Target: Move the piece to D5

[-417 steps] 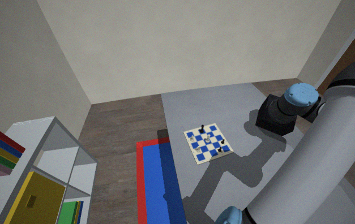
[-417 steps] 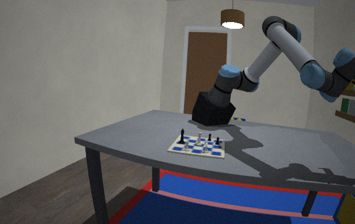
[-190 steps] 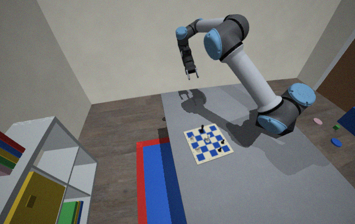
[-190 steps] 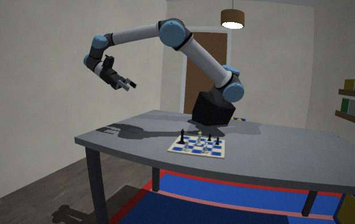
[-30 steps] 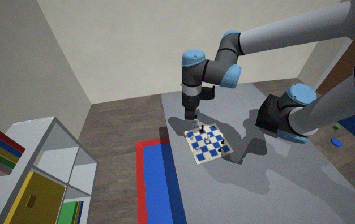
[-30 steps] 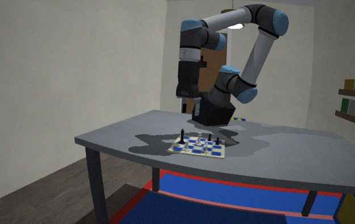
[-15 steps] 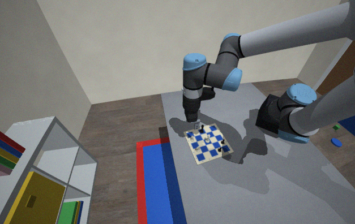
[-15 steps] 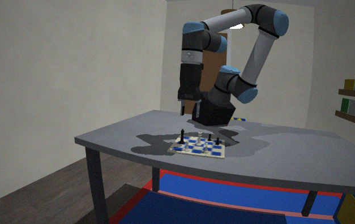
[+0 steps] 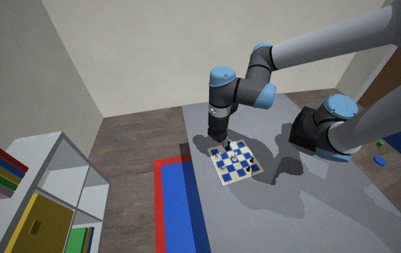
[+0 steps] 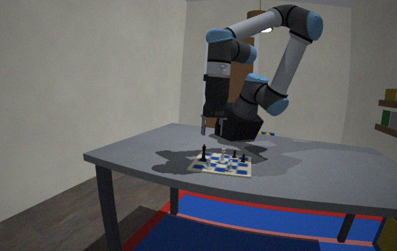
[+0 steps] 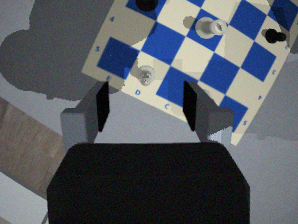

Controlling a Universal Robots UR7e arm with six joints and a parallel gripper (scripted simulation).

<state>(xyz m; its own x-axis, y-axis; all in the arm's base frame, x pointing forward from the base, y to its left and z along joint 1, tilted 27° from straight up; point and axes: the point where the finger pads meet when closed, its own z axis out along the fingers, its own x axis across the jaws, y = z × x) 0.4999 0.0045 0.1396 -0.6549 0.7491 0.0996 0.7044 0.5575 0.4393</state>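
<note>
The small white piece is 120 mm below my hand. From my hand the other things lie so: chessboard: 80 mm behind, 20 mm to the left, 140 mm below; tall black piece: 60 mm behind, 50 mm to the right, 110 mm below.
</note>
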